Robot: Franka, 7 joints.
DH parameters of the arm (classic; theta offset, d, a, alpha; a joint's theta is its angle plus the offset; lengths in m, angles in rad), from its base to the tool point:
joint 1: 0 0.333 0 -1.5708
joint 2: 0 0 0 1.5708
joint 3: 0 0.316 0.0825 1.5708
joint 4: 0 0 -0.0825 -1.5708
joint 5: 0 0.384 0 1.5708
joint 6: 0 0 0.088 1.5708
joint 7: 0 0.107 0 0
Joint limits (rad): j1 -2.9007..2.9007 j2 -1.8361..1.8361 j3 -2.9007..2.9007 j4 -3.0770..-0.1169 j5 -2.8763..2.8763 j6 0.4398..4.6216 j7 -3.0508..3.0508
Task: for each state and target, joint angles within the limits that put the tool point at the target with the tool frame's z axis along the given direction. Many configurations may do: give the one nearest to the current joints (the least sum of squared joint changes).
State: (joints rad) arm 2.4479 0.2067 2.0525 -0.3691 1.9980 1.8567 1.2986
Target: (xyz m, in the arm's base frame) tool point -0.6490 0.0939 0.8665 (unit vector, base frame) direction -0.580 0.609 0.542
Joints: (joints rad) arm 2.9007 0.9371 2.3067 -0.1187 2.5038 2.5807 1.2986
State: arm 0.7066 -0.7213 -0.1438 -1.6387 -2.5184 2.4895 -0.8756
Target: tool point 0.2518 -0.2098 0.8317 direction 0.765 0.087 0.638
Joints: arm 1.0268 -1.2493 -0.6863 -1.8052 -2.6868 3.1558 -0.8756
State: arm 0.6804 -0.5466 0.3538 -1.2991 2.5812 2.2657 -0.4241
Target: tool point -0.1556 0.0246 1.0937 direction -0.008 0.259 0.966
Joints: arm 0.3172 -0.8631 0.2589 -1.0048 2.3984 3.0822 -0.4241
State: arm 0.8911 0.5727 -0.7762 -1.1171 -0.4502 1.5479 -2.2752
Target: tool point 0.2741 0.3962 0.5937 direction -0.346 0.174 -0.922
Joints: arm 1.3069 -0.2413 -0.3691 -1.9053 0.3066 1.6139 -2.2752
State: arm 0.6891 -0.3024 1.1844 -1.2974 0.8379 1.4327 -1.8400
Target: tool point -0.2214 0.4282 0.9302 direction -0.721 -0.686 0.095
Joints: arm 1.0326 0.4426 1.3508 -0.8574 1.2756 1.4052 -1.8400
